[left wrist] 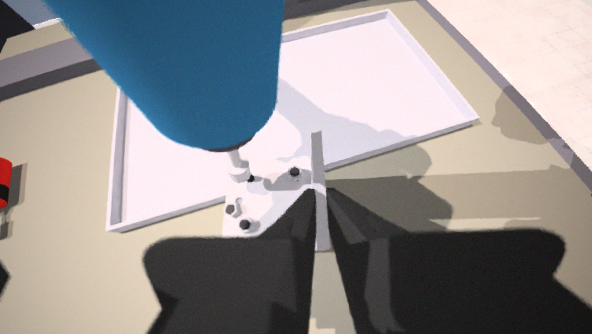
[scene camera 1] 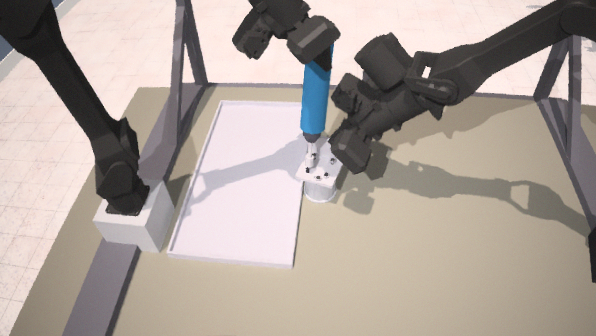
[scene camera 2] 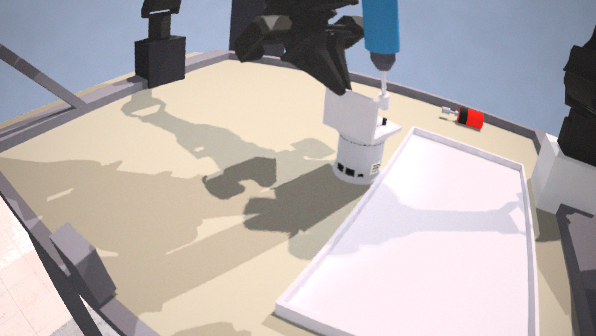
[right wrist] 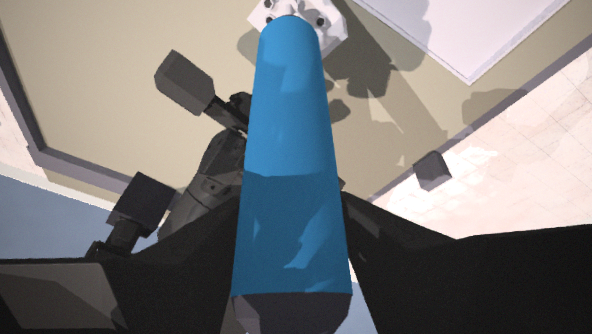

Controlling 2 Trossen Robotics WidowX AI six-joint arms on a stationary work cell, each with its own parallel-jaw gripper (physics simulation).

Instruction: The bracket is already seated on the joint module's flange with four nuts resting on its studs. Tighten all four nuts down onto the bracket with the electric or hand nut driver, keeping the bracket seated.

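Seen in the pictures: left gripper, fingertip midpoint: (left wrist: 319, 196) (scene camera 1: 330, 141) (scene camera 2: 345, 93); right gripper, fingertip midpoint: (scene camera 1: 323, 64) (right wrist: 289, 203); left arm's base at its link origin: (scene camera 2: 159, 38) (right wrist: 130, 225); right arm's base at its link origin: (scene camera 1: 128, 200) (scene camera 2: 577, 153).
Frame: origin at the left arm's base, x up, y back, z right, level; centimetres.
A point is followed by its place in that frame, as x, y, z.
The white bracket (scene camera 1: 322, 165) {-4.2, -56.7, 1.0} (scene camera 2: 350, 114) {-2.3, -57.2, 3.9} (left wrist: 261, 201) {-4.2, -57.0, -0.4} (right wrist: 336, 31) {-1.2, -59.7, 3.4} sits on the joint module (scene camera 1: 320, 192) {-7.8, -56.1, -2.3} (scene camera 2: 357, 157) {-7.4, -58.3, 3.0}. My left gripper (scene camera 2: 345, 91) {-0.3, -56.1, 3.6} (left wrist: 319, 196) {-0.3, -56.1, 3.6} is shut on its upright plate. My right gripper (right wrist: 289, 203) {16.4, -57.2, 2.6} is shut on the blue nut driver (scene camera 1: 315, 100) {11.9, -57.3, -0.7} (scene camera 2: 382, 25) {8.6, -59.2, 2.3} (left wrist: 200, 75) (right wrist: 290, 125) {14.8, -59.4, 0.5}, which leans slightly. The driver's socket (scene camera 1: 310, 161) {-0.9, -58.1, -1.7} (scene camera 2: 384, 101) {-1.0, -58.8, -0.7} (left wrist: 239, 173) {-0.4, -57.8, -0.9} is above and beside a dark stud (scene camera 2: 384, 121) {-3.6, -59.0, -1.1} (left wrist: 250, 178) {-3.6, -58.6, -1.1}. Nuts surround two studs, one near the upright plate (left wrist: 294, 172) {-3.2, -58.7, 2.2} and one lower (left wrist: 245, 224) {-3.3, -55.3, -1.3}. A nut-like piece (left wrist: 230, 209) {-3.5, -56.4, -2.5} (scene camera 1: 318, 177) {-3.5, -56.4, -2.5} lies beside a small hole.
The white tray (scene camera 1: 230, 261) {-9.9, -66.3, -19.8} (scene camera 2: 529, 250) {-9.9, -82.7, 0.2} (left wrist: 116, 160) {-9.5, -64.2, -18.9} lies close beside the joint module. A red driver (scene camera 2: 470, 118) {-8.7, -62.7, -33.5} (left wrist: 4, 185) {-9.5, -62.0, -33.2} lies on the table beyond the tray in scene camera 2. The right arm's white base block (scene camera 1: 160, 215) {-6.2, -80.8, -17.5} stands near the tray.
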